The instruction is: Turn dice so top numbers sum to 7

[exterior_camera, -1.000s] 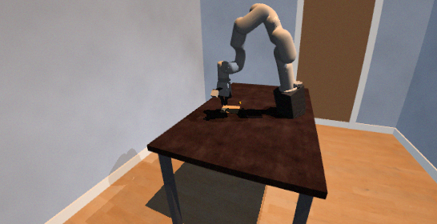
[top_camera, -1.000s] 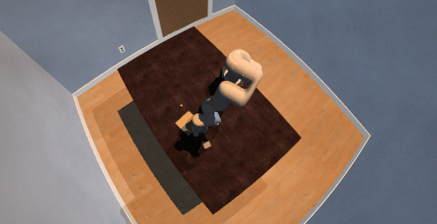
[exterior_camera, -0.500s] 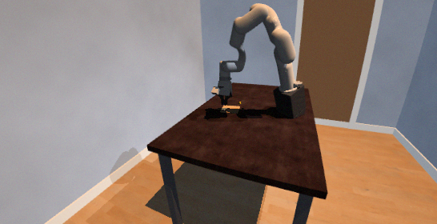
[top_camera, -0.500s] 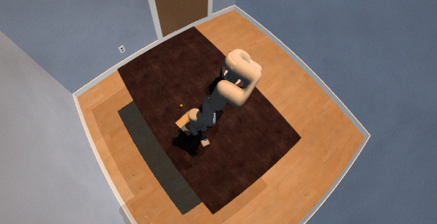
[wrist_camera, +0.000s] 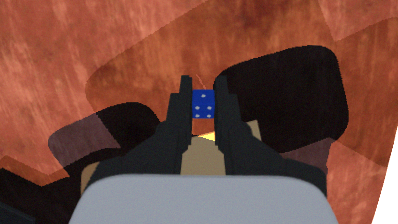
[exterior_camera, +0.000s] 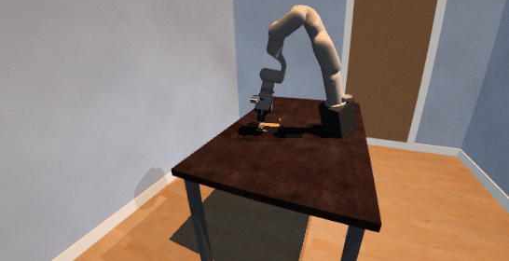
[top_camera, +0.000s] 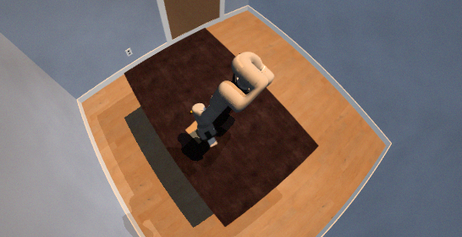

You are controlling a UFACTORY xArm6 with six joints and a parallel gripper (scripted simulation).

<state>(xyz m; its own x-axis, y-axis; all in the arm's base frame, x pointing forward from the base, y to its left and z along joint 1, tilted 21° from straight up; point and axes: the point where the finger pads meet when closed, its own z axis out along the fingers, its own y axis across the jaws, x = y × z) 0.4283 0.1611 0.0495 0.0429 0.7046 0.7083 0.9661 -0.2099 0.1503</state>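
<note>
Now: the mat 140 mm to the right of my hand and 120 mm below it. The rest, counted from my hand: blue die (20 mm below); yellow die (40 mm behind, 290 mm to the right, 110 mm below); black die (100 mm behind, 160 mm to the right, 110 mm below).
</note>
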